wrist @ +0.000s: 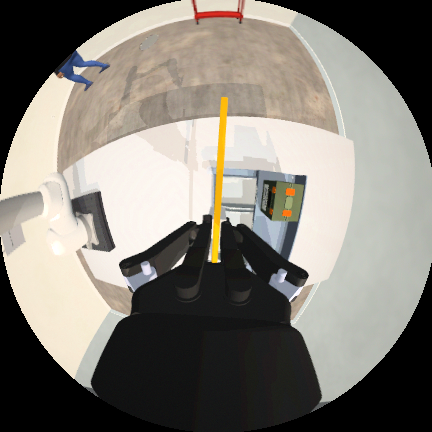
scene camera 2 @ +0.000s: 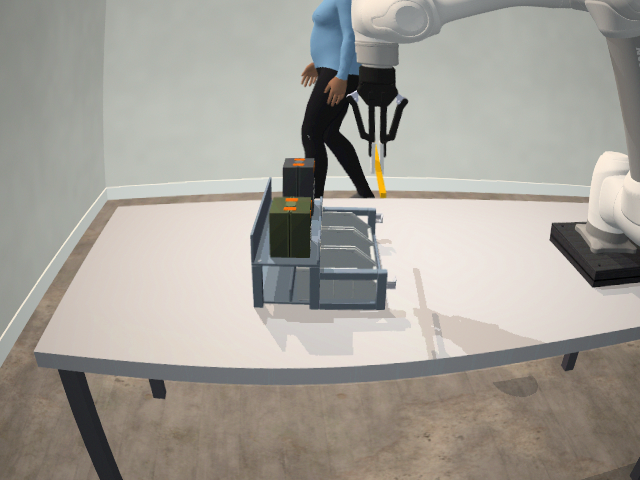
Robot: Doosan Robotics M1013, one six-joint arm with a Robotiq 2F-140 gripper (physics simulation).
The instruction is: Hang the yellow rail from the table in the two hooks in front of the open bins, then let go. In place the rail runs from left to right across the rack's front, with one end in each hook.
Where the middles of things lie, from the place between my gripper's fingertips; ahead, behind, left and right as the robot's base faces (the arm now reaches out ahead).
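Scene:
With the yellow rail (wrist: 223,102) as my reference, my gripper is 1 cm to the right of it and 2 cm below it. Going by their middles, the rail is the nearest to my gripper of the things named here. The green case (scene camera 2: 290,218) is 17 cm ahead of my hand, 2 cm to the left of it and 11 cm below it, while the dark case (scene camera 2: 298,173) is 18 cm ahead of my hand, 21 cm to the right of it and 10 cm below it.

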